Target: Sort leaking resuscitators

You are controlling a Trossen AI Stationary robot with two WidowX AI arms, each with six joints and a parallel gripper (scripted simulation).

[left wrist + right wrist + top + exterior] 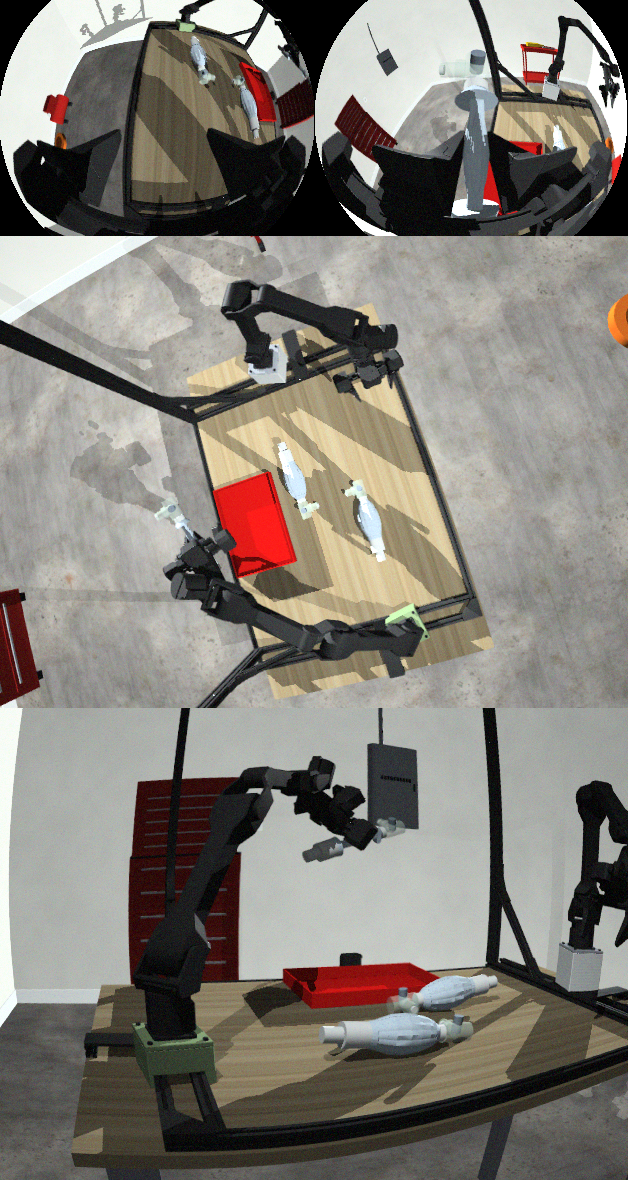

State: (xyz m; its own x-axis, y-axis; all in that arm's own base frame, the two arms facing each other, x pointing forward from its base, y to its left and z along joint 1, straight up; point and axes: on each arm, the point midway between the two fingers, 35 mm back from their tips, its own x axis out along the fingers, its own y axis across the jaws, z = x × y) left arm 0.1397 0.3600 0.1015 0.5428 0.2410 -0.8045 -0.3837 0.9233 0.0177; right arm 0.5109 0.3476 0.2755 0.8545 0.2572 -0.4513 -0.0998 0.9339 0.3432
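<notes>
The red tray lies 33 cm below my right hand, 5 cm ahead of it and 1 cm to the left of it.
</notes>
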